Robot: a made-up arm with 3 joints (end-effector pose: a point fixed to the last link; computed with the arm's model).
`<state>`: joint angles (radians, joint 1 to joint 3).
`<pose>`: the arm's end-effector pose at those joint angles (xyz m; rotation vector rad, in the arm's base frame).
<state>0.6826 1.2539 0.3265</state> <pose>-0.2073 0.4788 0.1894 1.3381 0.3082 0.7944</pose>
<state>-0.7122 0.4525 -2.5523</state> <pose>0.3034 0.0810 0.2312 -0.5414 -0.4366 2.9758</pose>
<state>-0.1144 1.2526 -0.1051</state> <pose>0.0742 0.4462 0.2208 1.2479 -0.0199 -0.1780</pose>
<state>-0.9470 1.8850 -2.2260</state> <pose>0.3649 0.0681 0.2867 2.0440 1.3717 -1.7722</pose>
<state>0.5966 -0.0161 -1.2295</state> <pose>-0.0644 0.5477 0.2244 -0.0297 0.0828 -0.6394</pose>
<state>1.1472 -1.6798 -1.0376</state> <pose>-0.2348 0.4812 0.2749 -0.7783 -1.3222 0.1587</pose>
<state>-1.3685 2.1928 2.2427</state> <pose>0.3772 -0.0396 0.2055 -0.6402 -2.2363 0.6856</pose>
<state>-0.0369 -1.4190 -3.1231</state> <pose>0.2368 0.3579 0.4151 0.0494 2.0377 2.3680</pose>
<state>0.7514 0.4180 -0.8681</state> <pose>-0.1659 0.5378 0.2397 0.2878 0.4207 -0.1409</pose>
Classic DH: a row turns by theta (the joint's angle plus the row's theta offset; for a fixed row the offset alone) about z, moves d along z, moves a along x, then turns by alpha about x. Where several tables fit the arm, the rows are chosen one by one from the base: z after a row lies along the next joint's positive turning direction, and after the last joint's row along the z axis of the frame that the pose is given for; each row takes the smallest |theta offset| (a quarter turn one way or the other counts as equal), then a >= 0, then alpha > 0; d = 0 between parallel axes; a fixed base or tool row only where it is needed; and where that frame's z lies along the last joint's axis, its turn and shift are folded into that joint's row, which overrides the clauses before.
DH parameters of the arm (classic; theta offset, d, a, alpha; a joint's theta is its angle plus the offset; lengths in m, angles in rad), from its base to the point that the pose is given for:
base (fixed): -0.4129 -0.2769 -0.1748 -0.164
joint 1: -1.1628 0.5969 -0.2808 -1.5053
joint 2: 0.1504 0.252 0.101 1.5708
joint 3: 1.075 0 -0.1114 0
tool (fixed): 0.4958 -0.044 0 0

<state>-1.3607 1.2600 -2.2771</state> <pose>0.2579 -0.1337 0.2870 -1.6804 -0.5823 2.2619</pose>
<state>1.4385 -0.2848 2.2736</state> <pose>-0.1507 0.4386 0.2742 0.0593 -0.1618 -2.5667</pose>
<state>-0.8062 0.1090 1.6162</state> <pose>0.0885 0.0627 0.2310 -0.0838 -0.1497 0.8248</pose>
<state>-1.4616 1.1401 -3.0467</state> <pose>0.1910 -0.1897 0.2150 -1.1184 -0.8429 1.6511</pose>
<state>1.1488 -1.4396 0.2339</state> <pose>-0.2582 0.3858 0.3541 -1.2933 -0.5311 1.2301</pose>
